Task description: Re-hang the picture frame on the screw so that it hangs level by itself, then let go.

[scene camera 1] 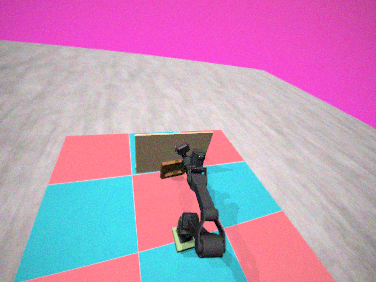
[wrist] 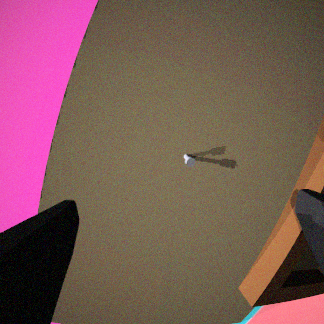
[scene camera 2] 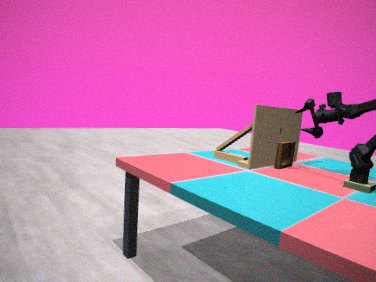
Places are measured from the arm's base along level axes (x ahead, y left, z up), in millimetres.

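Where they show: gripper, fingertip midpoint: [wrist: 190,207] [scene camera 2: 298,121]; arm's base at its link origin: [scene camera 1: 184,234] [scene camera 2: 358,181].
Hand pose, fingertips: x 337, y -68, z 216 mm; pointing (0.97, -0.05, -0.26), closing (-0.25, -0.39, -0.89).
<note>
Things, the pixels of their top centre, and the offset from my fingertips. Level surfaces: height alone.
- brown picture frame at its top centre: [wrist: 291,215] [scene camera 2: 286,142] [scene camera 1: 174,161] dx +39, dy +13, dz -111 mm
- small pale screw at its top centre: [wrist: 183,157] dx +83, dy +4, dz -31 mm
- wooden foot at its top centre: [scene camera 2: 230,153] dx +269, dy +166, dz -203 mm
- table at its surface level: dz -241 mm
The brown picture frame [scene camera 1: 171,163] [scene camera 2: 279,156] [wrist: 272,260] stands on the table at the foot of the upright board [scene camera 1: 150,150] [scene camera 2: 265,135] [wrist: 150,100], below the screw and off it. Whether it touches the board is unclear. The small pale screw [wrist: 189,159] sticks out of the board near the middle of the wrist view and casts two shadows. My gripper [scene camera 1: 184,159] [scene camera 2: 300,120] [wrist: 190,207] is open and empty, raised in front of the board and rolled to one side. In the wrist view its right finger overlaps the frame; the left one is before the board's edge.
The board has a slanted brace [scene camera 2: 235,137] and a wooden foot [scene camera 2: 230,157] behind it. The table [scene camera 1: 85,210] [scene camera 2: 240,192] has large pink and turquoise squares. The arm's green base plate [scene camera 1: 184,246] [scene camera 2: 357,186] sits in front of the board.
</note>
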